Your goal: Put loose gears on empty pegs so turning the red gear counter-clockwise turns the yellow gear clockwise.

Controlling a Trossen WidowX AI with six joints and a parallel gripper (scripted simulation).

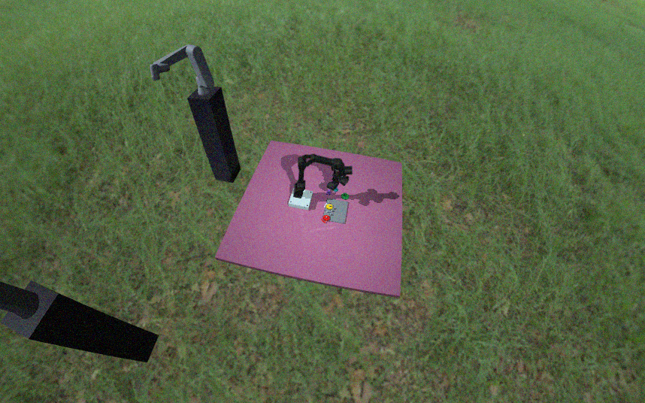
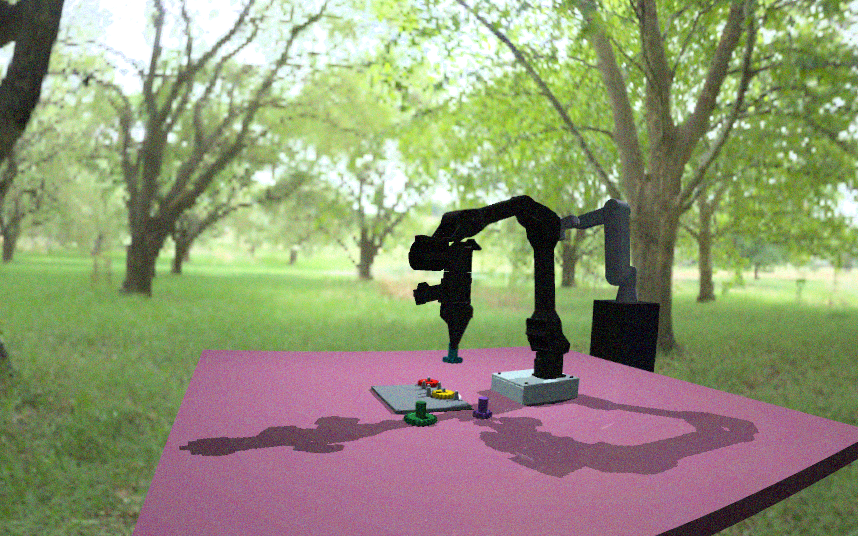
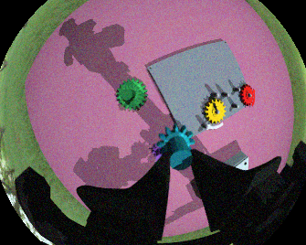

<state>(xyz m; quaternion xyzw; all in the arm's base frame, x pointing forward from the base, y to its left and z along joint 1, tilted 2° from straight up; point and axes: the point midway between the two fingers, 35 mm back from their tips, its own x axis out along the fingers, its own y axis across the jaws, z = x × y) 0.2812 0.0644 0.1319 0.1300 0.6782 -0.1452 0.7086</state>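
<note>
The red gear is 30 mm behind my gripper tip, 210 mm to the right of it and 120 mm below it. Round my gripper tip: teal gear: 10 mm below; green gear: 80 mm ahead, 40 mm to the left, 120 mm below; purple gear: 50 mm behind, 50 mm to the left, 120 mm below.
</note>
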